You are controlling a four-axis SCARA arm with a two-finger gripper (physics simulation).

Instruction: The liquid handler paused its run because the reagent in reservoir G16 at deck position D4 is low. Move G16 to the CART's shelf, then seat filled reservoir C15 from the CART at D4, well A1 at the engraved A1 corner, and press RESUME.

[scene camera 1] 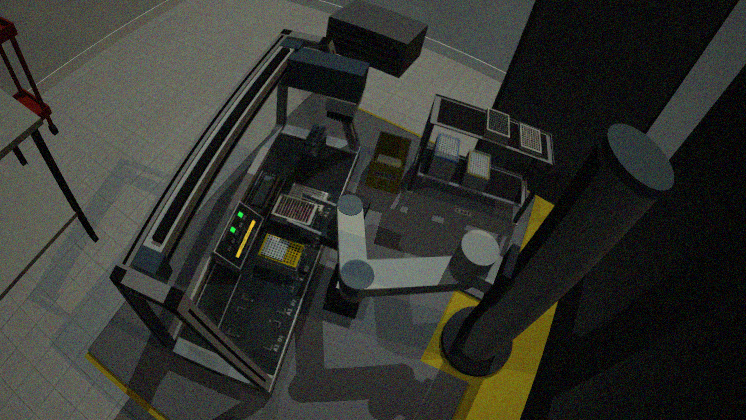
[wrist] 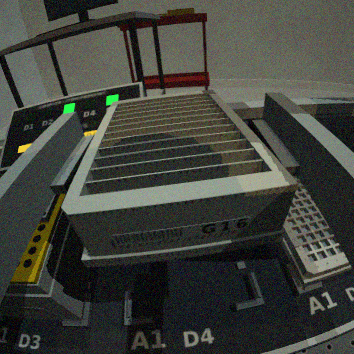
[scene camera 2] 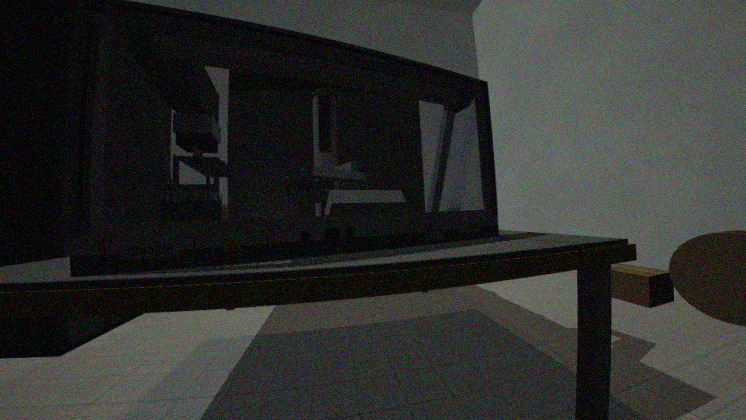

My gripper [scene camera 1: 295, 207] holds a reservoir [scene camera 1: 287, 207]; nothing else touches it.
The reservoir shows as well in the wrist view [wrist: 168, 176]. My gripper is seen too in the wrist view [wrist: 169, 115].
